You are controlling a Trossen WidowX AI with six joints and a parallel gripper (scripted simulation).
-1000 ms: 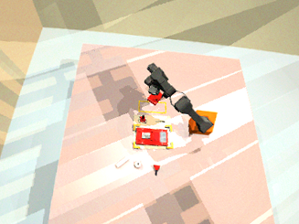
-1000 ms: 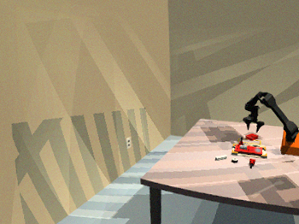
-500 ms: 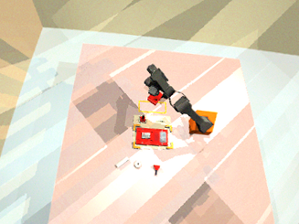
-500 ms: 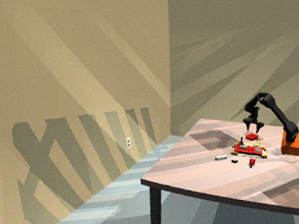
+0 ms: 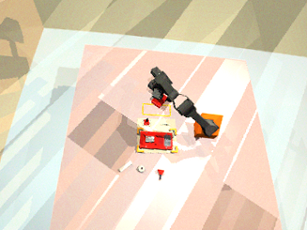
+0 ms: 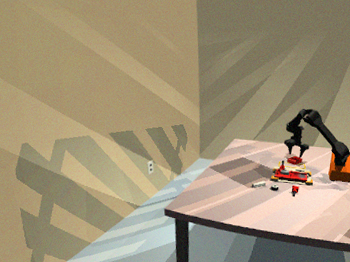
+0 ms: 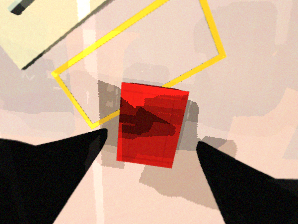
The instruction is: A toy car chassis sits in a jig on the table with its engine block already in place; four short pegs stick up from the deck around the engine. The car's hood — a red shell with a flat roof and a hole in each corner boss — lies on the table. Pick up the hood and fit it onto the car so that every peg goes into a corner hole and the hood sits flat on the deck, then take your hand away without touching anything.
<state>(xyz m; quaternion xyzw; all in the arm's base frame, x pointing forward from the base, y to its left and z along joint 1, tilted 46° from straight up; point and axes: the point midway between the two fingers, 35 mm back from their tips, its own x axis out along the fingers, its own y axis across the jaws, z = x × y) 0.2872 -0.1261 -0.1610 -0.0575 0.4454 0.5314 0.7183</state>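
Now: the red hood 3 cm below my gripper tip. From my gripper tip the other things lie so: wheel 10 cm ahead, 47 cm to the left, 3 cm below; jig 2 cm ahead, 27 cm to the left, 3 cm below; grey engine block 6 cm ahead, 30 cm to the left, 2 cm below.
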